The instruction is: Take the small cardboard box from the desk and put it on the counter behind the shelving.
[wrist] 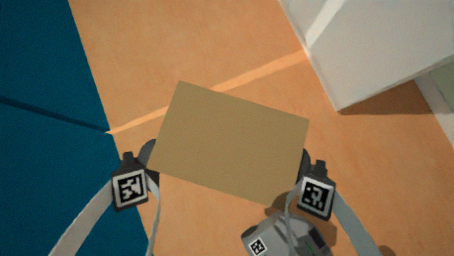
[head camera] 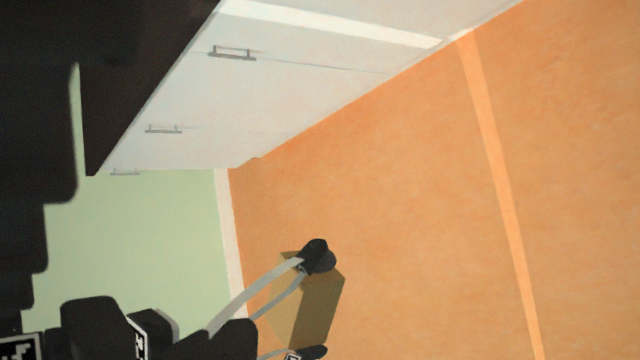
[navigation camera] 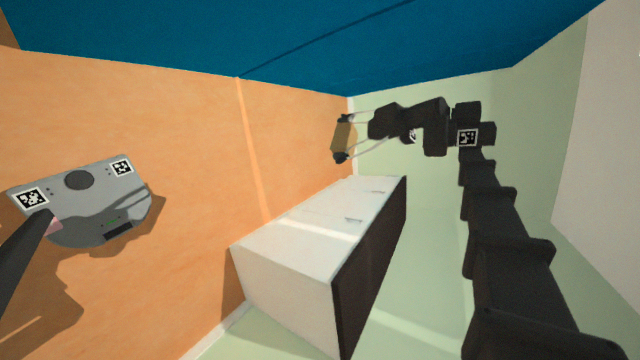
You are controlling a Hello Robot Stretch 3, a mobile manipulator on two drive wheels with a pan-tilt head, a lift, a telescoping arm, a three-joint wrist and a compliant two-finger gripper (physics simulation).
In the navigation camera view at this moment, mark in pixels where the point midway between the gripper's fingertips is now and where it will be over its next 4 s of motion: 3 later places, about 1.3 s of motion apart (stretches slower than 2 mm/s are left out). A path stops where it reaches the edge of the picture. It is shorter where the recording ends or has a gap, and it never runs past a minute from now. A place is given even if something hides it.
My gripper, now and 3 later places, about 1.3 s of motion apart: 336, 140; 334, 154; 390, 117; 375, 129
